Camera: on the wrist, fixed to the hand. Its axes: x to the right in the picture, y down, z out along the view.
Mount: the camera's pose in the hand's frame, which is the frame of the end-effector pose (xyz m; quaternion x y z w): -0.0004 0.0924 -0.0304 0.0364 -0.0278 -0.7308 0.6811
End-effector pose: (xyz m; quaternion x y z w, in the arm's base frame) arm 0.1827 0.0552 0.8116 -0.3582 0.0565 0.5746 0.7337
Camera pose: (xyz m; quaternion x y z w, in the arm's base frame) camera 0.1109 0.0446 0.7468 -0.2426 -0.2228 -0.1369 0.9342
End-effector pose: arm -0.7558 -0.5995 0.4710 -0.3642 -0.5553 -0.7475 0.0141
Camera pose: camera -0.7323 -0.6606 0.5430 -0.1375 0.6720 0.4891 0.5388
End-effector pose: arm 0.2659 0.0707 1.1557 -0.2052 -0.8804 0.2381 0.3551
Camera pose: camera 0.3059 0.1529 1.1226 0.5232 -0.7508 -0.0596 0.3988
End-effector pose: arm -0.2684 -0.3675 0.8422 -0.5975 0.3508 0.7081 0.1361
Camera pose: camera -0.3020 -0.4537 0.8722 -0.6387 -0.1757 0.3867 0.6417
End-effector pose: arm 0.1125 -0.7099 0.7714 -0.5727 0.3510 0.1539 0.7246
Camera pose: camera 0.0444 -0.7109 0.7020 -0.6159 -0.1940 -0.4216 0.6366
